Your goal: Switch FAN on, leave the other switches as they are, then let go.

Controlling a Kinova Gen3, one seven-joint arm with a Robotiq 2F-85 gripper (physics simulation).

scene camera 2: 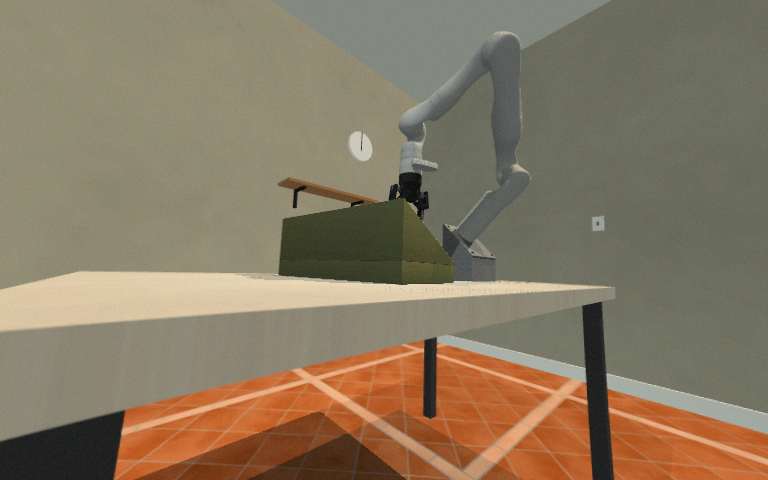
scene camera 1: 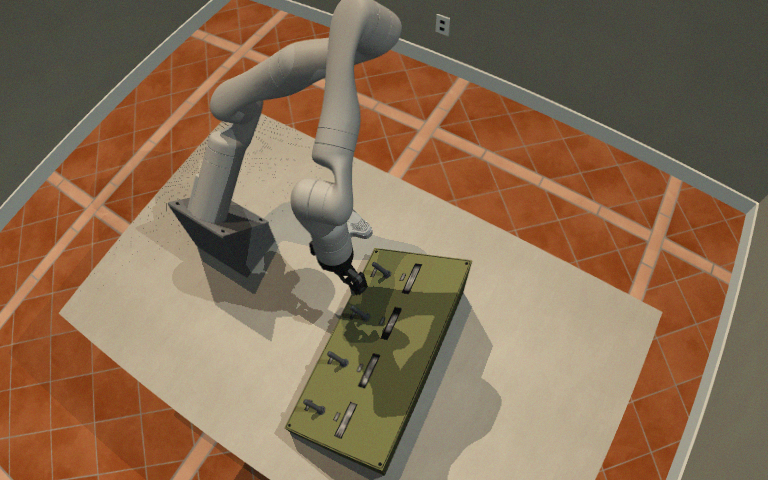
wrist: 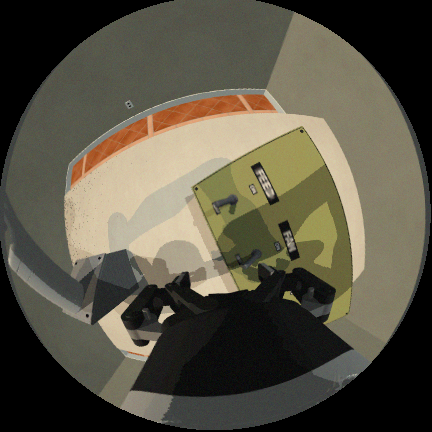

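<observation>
The FAN switch is a dark lever on the sloped green panel. Its FAN label and a small ON mark lie on one side of it. It looks to lean much like the other levers. My gripper is open and empty, pointing down above the panel's low edge, between the FEED and FAN levers in scene camera 1. It looks apart from the levers. In scene camera 2 the panel hides the levers and part of the fingers.
The FEED lever stands beside FAN at the panel's end, with its label. Two more levers stand on FAN's other side. The arm's dark base stands on the table.
</observation>
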